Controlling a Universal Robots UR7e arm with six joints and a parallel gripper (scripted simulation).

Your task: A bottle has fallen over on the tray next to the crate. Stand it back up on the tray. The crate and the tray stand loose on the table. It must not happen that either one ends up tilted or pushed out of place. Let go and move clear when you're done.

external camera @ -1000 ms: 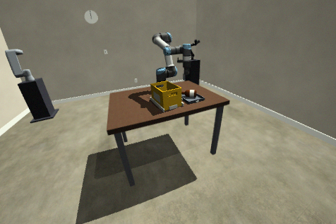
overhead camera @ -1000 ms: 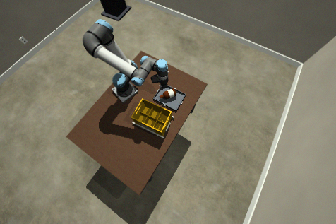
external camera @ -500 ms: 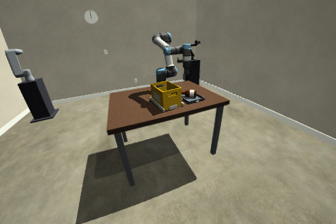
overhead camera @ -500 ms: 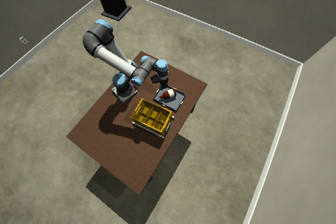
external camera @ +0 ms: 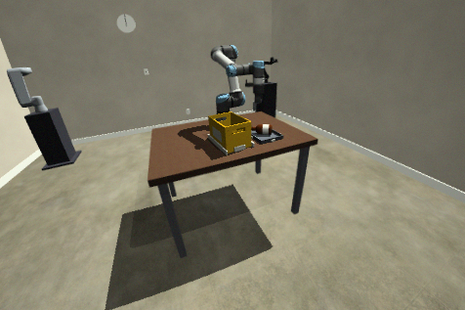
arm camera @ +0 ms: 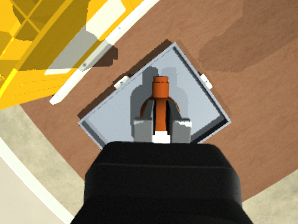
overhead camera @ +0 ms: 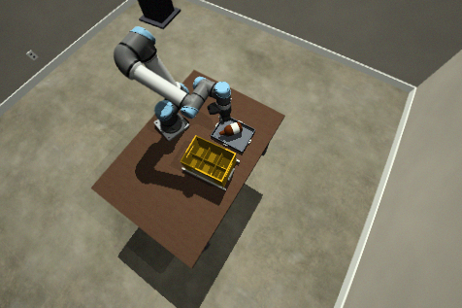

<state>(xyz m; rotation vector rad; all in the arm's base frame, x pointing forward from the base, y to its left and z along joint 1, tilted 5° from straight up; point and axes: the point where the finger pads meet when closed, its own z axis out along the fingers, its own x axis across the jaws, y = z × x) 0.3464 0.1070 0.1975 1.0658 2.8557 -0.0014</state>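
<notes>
The brown bottle lies 160 mm below my hand, 40 mm to the left of it and 30 mm ahead of it. The rest, counted from my hand: yellow crate: 230 mm to the right, 120 mm below, 30 mm ahead; then tray: 190 mm below, 50 mm ahead, 40 mm to the left.
</notes>
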